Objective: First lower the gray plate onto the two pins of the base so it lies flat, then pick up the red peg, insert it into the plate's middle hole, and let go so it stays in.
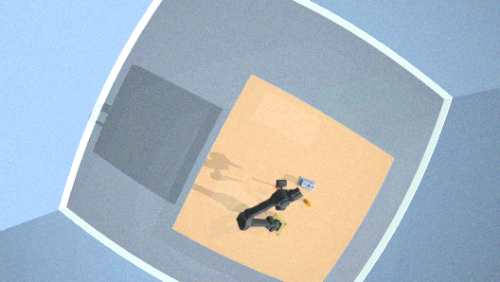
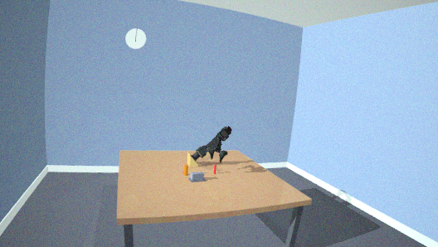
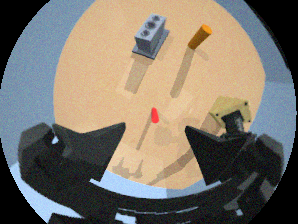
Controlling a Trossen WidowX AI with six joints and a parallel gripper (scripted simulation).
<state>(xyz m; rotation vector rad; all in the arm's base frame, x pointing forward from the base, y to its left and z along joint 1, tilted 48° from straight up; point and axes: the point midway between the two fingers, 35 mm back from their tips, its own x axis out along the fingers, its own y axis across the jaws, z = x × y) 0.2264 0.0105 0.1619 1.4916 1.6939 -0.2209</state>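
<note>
Right now the red peg is 70 mm below my gripper tip. Round my gripper tip: gray block 110 mm ahead, 180 mm to the right, 70 mm below; small orange piece 240 mm to the right, 70 mm below.
</note>
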